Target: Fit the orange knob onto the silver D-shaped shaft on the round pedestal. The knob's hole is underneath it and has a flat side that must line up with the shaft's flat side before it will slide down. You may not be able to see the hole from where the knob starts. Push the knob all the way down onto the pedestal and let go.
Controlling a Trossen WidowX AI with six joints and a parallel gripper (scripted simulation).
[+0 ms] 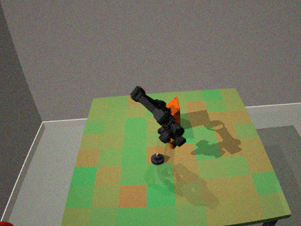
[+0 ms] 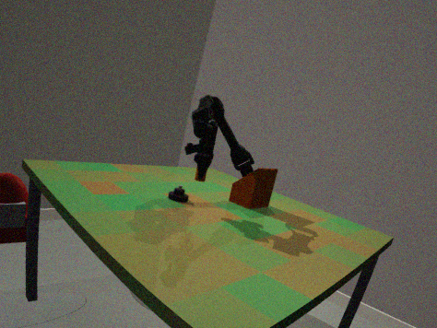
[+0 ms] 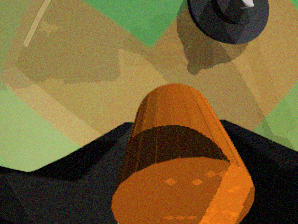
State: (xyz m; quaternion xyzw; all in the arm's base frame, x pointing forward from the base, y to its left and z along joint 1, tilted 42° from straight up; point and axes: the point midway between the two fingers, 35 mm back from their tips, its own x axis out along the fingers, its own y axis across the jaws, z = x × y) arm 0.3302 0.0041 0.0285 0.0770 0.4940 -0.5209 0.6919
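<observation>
Now: gripper tip 10 cm to the left of the round pedestal and 9 cm above it. Round my gripper tip: orange knob 3 cm above.
</observation>
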